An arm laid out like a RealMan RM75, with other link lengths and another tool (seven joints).
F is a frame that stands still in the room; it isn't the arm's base.
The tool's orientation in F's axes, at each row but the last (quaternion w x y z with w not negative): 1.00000, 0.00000, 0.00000, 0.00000; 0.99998, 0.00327, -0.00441, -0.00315; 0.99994, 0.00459, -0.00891, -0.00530; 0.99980, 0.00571, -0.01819, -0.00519; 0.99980, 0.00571, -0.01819, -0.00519
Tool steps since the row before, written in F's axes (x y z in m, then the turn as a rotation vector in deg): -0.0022, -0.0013, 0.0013, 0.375, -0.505, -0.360; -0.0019, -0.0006, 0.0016, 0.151, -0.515, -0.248; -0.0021, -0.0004, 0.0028, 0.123, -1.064, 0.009; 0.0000, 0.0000, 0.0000, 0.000, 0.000, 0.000; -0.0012, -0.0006, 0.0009, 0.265, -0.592, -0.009
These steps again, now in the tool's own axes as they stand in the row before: -0.0022, -0.0013, 0.0013, 0.375, -0.505, -0.360; -0.0019, -0.0006, 0.0016, 0.152, -0.516, -0.246; -0.0020, -0.0004, 0.0028, 0.134, -1.063, 0.016; 0.0000, 0.0000, 0.0000, 0.000, 0.000, 0.000; -0.0012, -0.0006, 0.0009, 0.271, -0.589, -0.012
